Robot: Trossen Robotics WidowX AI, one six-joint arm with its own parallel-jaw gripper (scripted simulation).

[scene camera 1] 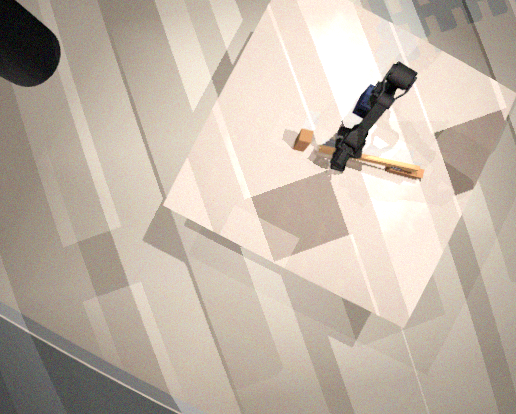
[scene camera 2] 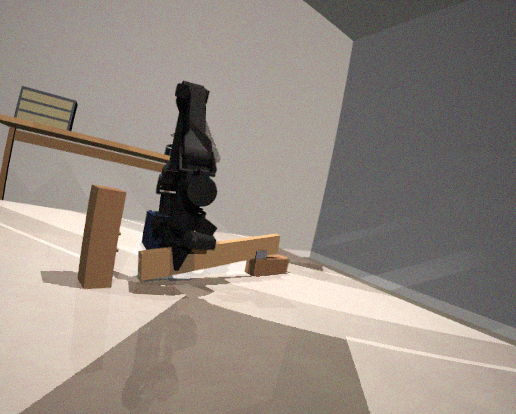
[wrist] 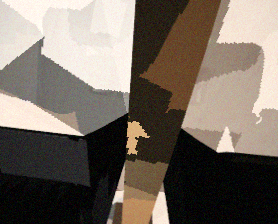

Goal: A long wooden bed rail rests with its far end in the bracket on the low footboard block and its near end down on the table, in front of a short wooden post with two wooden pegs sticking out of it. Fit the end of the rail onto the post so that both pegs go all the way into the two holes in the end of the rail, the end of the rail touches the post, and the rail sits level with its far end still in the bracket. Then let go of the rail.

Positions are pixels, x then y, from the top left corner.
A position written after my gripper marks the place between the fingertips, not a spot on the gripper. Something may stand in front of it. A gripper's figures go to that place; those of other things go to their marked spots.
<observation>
My gripper (scene camera 2: 173, 268) is 0.63 m from the lens. A wooden rail (scene camera 2: 153, 263) is 0.59 m from the lens.
</observation>
